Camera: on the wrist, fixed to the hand. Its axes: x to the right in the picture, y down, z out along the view.
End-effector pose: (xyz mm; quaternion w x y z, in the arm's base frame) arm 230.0 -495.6 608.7 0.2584 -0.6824 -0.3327 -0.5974
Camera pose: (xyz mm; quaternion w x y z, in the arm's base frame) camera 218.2 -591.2 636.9 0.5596 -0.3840 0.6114 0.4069
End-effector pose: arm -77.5 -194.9 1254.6 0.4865 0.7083 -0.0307 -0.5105
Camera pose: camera 16.2 -175.3 1284.7 0.4408 -0.1159 -0.8023 0.3855
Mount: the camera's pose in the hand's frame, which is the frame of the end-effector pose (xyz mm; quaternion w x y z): 13.2 53.9 -83.6 0.0398 -0.0528 0.1629 -0.9844
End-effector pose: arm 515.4 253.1 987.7 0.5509 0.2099 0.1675 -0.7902
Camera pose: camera 574.4 265.8 907.5 0.7722 0.0569 -0.3448 0.5307
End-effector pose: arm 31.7 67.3 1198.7 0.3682 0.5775 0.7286 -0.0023
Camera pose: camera 31.7 132.2 1275.3 0.0758 0.7134 -0.6576 0.2300
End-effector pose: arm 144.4 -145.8 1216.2 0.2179 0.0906 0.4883 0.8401
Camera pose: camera 87.2 -228.2 1219.4 0.7610 -0.6255 0.0998 -0.1405
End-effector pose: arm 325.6 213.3 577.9 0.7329 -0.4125 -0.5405 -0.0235
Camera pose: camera 421.6 201.6 551.1 0.0723 0.4808 -0.3070 -0.8182
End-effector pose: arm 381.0 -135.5 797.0 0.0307 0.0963 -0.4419 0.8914
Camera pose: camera 348.4 -102.3 708.1 0.9558 0.2920 0.0351 -0.0024
